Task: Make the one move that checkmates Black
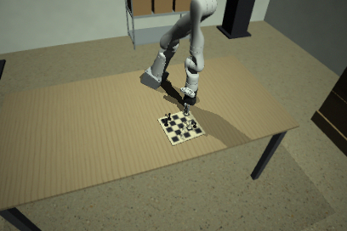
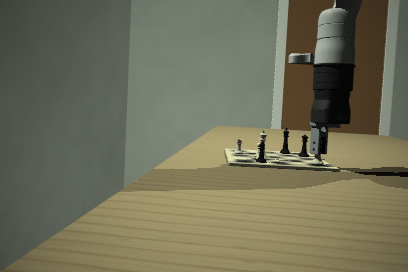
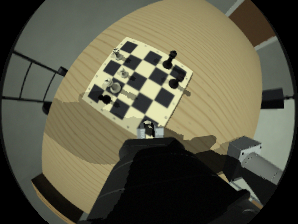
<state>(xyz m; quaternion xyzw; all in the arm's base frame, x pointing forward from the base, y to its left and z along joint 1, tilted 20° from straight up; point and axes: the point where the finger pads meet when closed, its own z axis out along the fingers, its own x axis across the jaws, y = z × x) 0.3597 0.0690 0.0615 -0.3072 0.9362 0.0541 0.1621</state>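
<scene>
The white pawn is 160 mm ahead of my hand, 100 mm to the right of it and 30 mm below it. The rest, counted from my hand: chessboard: 80 mm ahead, 70 mm to the right, 40 mm below; black piece: 120 mm ahead, 10 mm to the left, 20 mm below.
</scene>
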